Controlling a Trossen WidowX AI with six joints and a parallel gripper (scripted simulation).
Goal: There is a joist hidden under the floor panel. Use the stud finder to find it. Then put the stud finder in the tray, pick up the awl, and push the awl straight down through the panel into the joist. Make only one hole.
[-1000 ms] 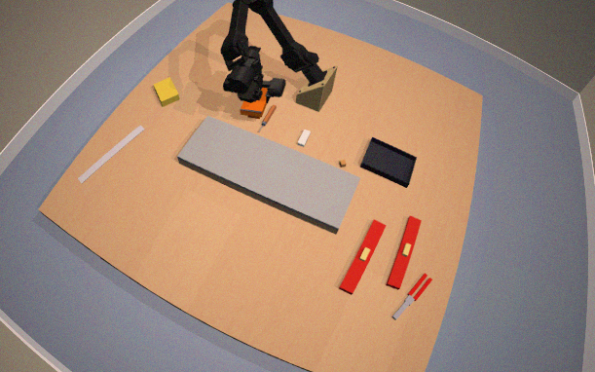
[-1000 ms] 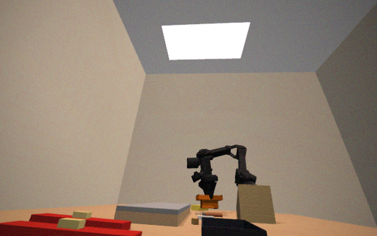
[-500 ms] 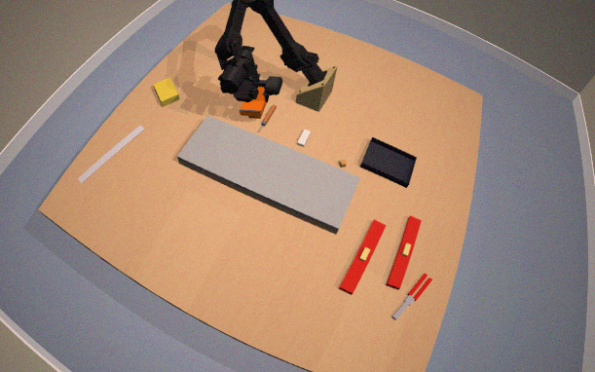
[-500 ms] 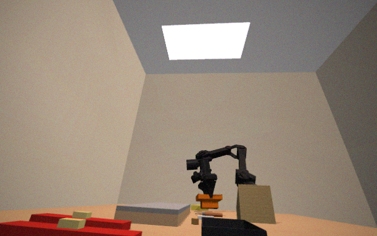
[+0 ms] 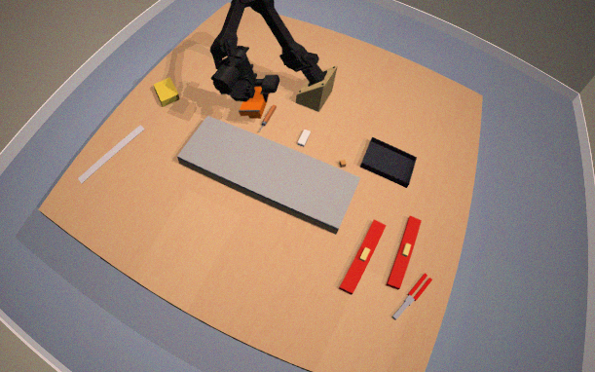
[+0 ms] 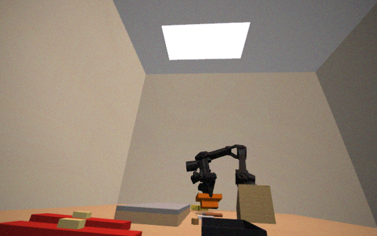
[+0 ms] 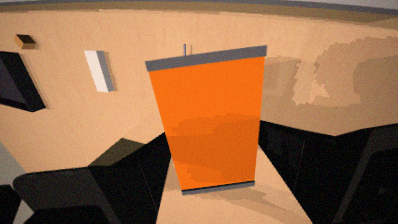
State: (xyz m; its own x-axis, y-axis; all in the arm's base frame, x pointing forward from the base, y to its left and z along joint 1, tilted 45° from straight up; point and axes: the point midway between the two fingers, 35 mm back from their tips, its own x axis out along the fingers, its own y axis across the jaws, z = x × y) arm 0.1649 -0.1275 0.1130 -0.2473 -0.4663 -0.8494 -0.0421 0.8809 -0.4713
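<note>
The orange stud finder lies 1 cm behind my gripper tip, 1 cm to the left of it and 2 cm below it. From my gripper tip the other things lie so: white block (4 cm ahead, 18 cm to the left, 6 cm below); square indicator (3 cm behind, 1 cm to the left, 4 cm below); awl (2 cm ahead, 4 cm to the left, 6 cm below).
</note>
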